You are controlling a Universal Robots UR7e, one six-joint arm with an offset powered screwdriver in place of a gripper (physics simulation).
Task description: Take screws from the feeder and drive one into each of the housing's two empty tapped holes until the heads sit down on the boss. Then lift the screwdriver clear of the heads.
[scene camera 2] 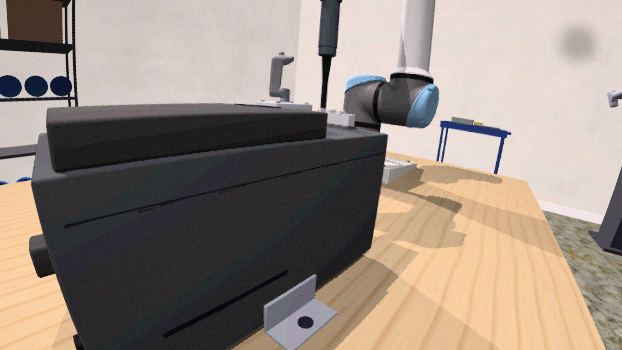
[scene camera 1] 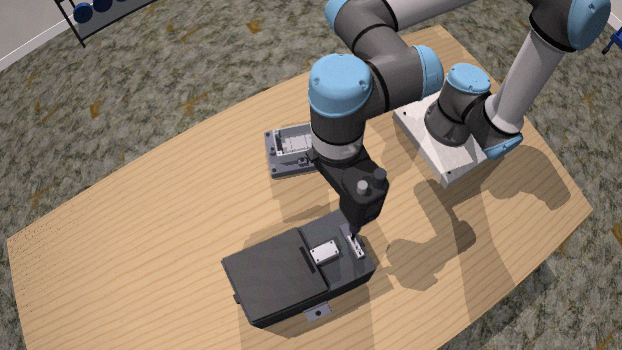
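There's a dark fixture plate in the pictures.
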